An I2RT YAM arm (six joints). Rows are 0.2 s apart.
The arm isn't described. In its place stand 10 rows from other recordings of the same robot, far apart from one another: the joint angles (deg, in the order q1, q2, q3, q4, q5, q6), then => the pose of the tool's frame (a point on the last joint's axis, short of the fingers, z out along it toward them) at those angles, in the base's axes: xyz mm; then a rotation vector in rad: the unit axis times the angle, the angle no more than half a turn.
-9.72 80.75 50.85 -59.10 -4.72 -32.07 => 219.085 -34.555 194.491 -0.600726 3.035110 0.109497
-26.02 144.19 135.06 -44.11 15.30 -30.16 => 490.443 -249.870 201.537 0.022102 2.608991 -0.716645
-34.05 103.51 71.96 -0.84 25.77 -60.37 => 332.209 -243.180 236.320 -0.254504 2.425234 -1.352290
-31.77 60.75 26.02 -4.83 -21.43 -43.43 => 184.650 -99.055 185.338 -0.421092 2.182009 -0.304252
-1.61 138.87 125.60 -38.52 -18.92 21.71 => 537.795 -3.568 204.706 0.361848 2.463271 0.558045
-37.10 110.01 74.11 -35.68 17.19 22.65 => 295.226 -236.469 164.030 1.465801 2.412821 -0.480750
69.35 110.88 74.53 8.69 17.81 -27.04 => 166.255 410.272 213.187 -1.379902 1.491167 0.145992
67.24 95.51 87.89 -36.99 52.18 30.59 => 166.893 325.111 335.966 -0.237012 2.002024 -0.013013
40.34 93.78 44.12 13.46 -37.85 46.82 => 232.917 226.467 168.717 -0.290338 2.498781 1.482344
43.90 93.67 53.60 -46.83 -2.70 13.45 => 192.619 187.689 155.764 -0.819942 3.005127 0.104851
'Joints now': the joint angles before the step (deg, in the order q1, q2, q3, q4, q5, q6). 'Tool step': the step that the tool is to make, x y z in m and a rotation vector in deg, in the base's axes. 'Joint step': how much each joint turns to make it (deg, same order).
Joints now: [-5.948, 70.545, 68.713, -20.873, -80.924, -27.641]
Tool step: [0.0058, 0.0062, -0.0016, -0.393, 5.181, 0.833]
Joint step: [1.526, 2.634, 3.719, -8.925, 1.004, -2.753]
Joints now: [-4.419, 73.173, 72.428, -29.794, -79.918, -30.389]
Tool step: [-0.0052, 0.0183, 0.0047, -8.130, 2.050, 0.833]
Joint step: [4.304, 3.671, 9.218, -23.755, 7.988, -16.939]
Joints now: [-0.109, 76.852, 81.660, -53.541, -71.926, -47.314]
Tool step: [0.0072, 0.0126, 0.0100, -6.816, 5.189, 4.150]
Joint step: [2.983, 8.345, 13.373, -22.606, 5.041, -13.036]
